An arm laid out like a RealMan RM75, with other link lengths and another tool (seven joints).
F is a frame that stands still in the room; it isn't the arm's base.
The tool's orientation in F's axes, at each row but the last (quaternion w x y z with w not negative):
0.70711 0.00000 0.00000 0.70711
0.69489 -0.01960 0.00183 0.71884
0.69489 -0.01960 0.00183 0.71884
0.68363 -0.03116 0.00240 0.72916
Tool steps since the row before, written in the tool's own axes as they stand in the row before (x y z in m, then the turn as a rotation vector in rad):
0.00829 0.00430 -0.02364 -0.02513 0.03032 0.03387
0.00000 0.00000 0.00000 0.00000 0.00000 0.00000
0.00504 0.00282 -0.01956 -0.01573 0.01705 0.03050
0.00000 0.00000 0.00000 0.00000 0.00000 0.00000
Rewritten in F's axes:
-0.00430 0.00829 -0.02364 -0.03032 -0.02513 0.03387
0.00000 0.00000 0.00000 0.00000 0.00000 0.00000
-0.00248 0.00435 -0.01977 -0.01729 -0.01539 0.03054
0.00000 0.00000 0.00000 0.00000 0.00000 0.00000

